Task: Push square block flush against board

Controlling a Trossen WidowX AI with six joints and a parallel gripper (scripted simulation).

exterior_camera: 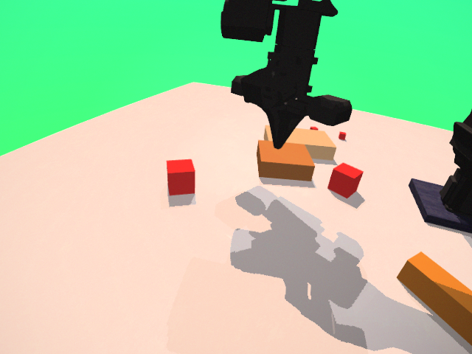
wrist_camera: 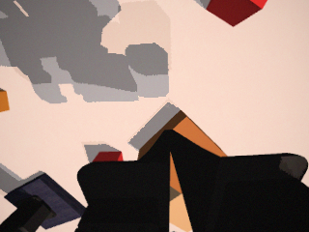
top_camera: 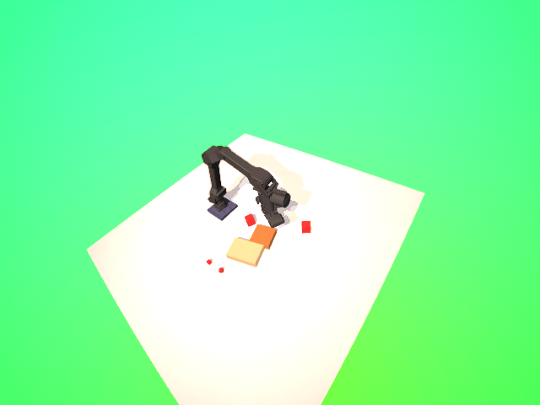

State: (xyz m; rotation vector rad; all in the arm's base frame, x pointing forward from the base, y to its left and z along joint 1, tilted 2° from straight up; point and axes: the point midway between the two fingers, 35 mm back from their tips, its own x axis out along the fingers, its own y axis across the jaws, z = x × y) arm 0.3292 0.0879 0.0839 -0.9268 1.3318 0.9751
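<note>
Now: the orange square block 70 mm to the right of my gripper tip and 50 mm below it. Also, from my gripper tip: long orange board 300 mm behind, 180 mm to the left, 50 mm below; then cream slab 180 mm to the right, 50 mm below.
</note>
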